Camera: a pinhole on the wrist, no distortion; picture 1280 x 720 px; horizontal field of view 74.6 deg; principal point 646.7 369.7 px. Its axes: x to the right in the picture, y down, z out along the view. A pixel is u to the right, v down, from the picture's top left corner.
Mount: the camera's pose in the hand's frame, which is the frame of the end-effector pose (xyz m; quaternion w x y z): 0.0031 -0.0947 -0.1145 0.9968 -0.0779 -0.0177 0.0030
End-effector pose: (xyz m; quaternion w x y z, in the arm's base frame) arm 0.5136 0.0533 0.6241 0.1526 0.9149 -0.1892 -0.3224
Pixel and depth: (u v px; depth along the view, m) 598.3 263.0 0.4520
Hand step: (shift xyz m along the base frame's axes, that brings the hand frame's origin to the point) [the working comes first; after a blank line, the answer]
In the camera's frame: -0.0260 -0.0574 0.4520

-0.2279 0.0357 -0.2653
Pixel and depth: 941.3 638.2 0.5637
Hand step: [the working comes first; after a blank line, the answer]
In the camera's frame: 0.1977 0.1802 0.5637

-0.1857 -0.2983 -0.3403
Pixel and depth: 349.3 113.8 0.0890
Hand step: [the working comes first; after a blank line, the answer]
In the camera's frame: -0.0315 -0.0271 0.0890

0.0193 0.1129 -0.0090
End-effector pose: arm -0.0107 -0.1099 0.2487 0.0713 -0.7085 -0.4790 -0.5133
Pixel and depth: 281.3 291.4 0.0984
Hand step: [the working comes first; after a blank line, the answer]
In the camera's frame: -0.0428 -0.0092 0.0984

-0.0789 0.0107 -0.0610
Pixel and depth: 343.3 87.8 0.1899
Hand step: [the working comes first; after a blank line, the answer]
In the camera's frame: -0.0686 -0.0637 0.1899

-0.0448 0.0725 -0.1449
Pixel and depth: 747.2 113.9 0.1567
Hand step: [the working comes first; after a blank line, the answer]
In the camera's frame: 0.0187 -0.0477 0.1567

-0.0562 0.1008 -0.0552
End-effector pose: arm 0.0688 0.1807 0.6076 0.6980 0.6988 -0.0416 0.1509
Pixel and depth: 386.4 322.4 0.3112
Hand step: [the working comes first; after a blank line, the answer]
In the camera's frame: -0.0964 -0.0175 0.3112

-0.0525 -0.2043 -0.0864
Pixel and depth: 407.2 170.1 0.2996
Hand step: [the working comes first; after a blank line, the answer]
In the camera's frame: -0.0854 -0.0712 0.2996

-0.0272 -0.1986 -0.1360
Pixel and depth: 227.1 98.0 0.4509
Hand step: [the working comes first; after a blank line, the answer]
In the camera's frame: -0.2252 -0.1458 0.4509

-0.1273 -0.3738 -0.2214
